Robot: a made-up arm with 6 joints.
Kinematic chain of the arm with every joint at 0, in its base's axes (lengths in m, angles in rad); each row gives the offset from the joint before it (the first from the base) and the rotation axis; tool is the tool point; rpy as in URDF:
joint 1: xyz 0 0 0.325 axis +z
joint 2: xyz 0 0 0 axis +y
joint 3: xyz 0.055 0 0.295 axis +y
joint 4: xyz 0.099 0 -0.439 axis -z
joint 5: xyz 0 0 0 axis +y
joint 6: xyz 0.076 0 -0.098 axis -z
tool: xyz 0 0 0 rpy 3.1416 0 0
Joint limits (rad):
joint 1: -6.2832..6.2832
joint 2: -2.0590..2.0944
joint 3: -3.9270..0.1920
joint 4: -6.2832..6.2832
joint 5: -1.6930..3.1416
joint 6: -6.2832..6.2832
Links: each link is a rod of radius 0.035 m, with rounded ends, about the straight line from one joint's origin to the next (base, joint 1, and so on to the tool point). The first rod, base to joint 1, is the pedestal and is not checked.
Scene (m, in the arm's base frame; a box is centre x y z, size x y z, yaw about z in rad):
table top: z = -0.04
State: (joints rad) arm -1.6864 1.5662 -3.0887 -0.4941 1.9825 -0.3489
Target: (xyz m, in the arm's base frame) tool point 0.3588 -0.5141 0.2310
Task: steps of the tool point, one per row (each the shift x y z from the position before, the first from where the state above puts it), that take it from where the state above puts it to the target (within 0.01 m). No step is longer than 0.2 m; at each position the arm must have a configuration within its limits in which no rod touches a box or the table.
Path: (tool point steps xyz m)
1: 0.1963 0.0289 -0.0090
2: 0.1732 0.0833 -0.0038
3: 0.1340 0.1258 0.0019

